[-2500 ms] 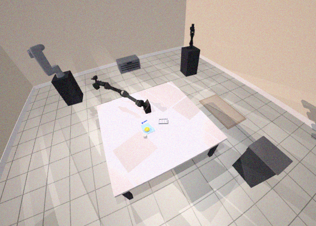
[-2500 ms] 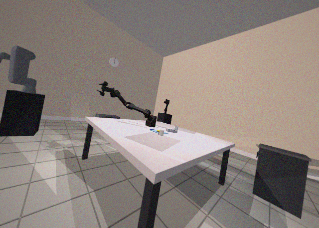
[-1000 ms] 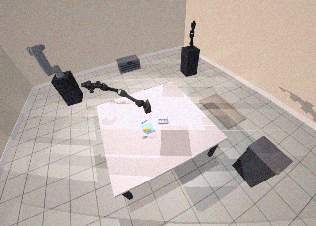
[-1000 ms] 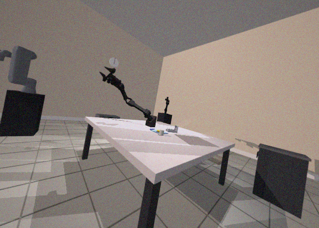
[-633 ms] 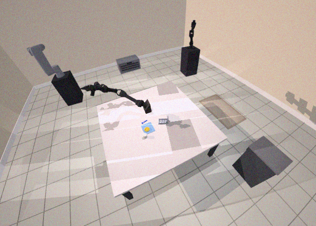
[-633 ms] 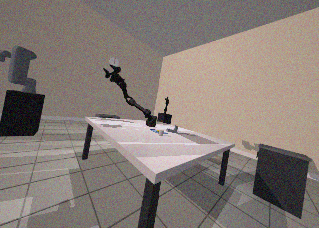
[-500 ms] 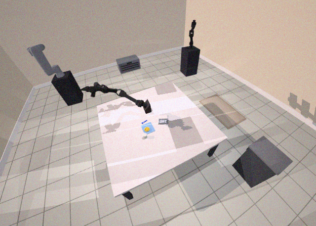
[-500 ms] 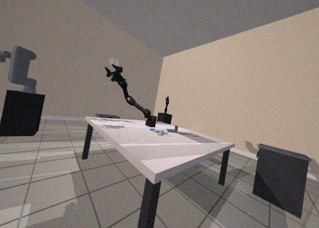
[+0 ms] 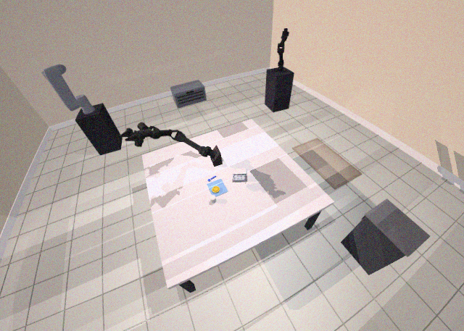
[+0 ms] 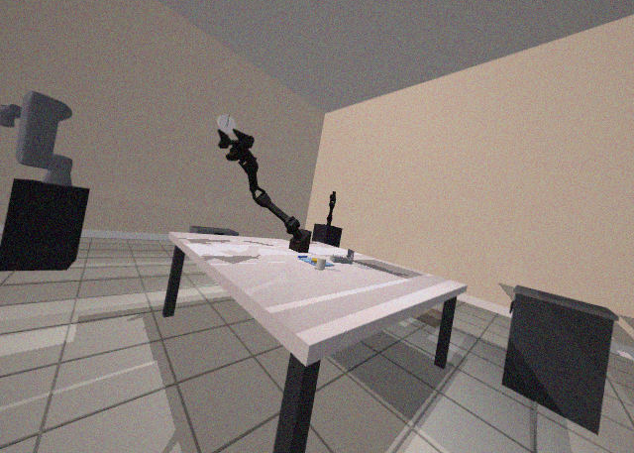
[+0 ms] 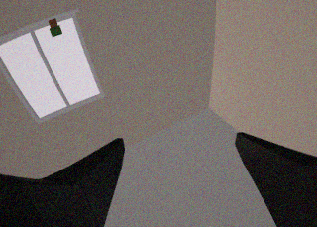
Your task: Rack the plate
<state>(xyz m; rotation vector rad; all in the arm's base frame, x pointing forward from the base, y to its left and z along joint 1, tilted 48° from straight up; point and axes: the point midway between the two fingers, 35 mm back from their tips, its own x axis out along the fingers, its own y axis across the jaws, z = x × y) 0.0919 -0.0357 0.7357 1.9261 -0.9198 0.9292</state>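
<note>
The yellow plate lies 21 cm ahead of my gripper tip, 51 cm to the left of it and 56 cm below it. The rest, counted from my gripper tip: blue mat: 19 cm ahead, 53 cm to the left, 57 cm below; then blue spoon: 8 cm ahead, 51 cm to the left, 57 cm below; then white cup: 30 cm ahead, 46 cm to the left, 55 cm below.
</note>
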